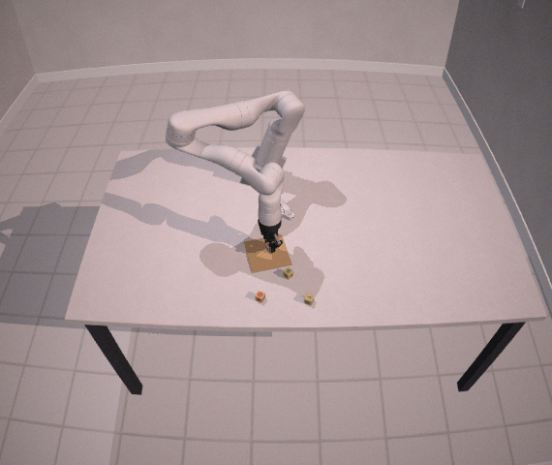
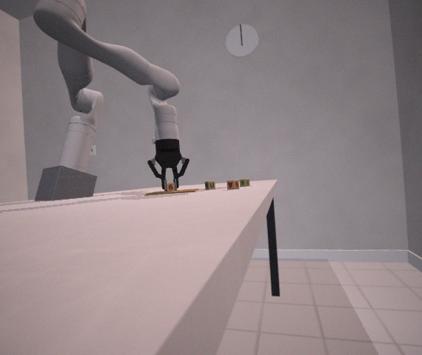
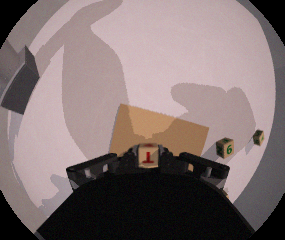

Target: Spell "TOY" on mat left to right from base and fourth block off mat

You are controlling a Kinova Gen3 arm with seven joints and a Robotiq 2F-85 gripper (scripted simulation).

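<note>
The mat is 2 cm ahead of my hand, 1 cm to the right of it and 2 cm below it.
</note>
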